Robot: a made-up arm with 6 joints.
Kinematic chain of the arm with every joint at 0, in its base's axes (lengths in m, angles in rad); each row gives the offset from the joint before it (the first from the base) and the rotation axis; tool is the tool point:
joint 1: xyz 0 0 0.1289 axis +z
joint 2: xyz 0 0.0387 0 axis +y
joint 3: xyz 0 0 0.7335 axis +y
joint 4: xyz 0 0 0.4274 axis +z
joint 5: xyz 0 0 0 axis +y
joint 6: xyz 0 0 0.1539 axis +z
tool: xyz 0 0 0
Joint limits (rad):
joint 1: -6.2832..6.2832
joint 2: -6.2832..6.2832
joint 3: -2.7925..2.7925
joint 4: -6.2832..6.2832
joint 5: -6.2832..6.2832
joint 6: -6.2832..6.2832
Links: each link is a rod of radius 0.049 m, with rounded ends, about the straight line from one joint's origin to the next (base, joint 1, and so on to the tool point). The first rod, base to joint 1, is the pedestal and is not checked.
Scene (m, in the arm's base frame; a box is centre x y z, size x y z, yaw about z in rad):
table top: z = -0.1
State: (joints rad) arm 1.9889 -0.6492 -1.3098 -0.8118 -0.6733 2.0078
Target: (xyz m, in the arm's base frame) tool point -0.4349 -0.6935 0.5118
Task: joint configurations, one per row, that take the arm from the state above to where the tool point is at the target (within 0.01 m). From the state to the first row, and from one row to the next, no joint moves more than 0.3 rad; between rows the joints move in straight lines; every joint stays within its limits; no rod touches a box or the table.
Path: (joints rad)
1: 1.7134 -0.5944 -1.3623 -0.8282 -0.7211 2.0078
2: 1.4380 -0.5396 -1.4147 -0.8446 -0.7689 2.0078
3: 1.1625 -0.4848 -1.4672 -0.8610 -0.8167 2.0078

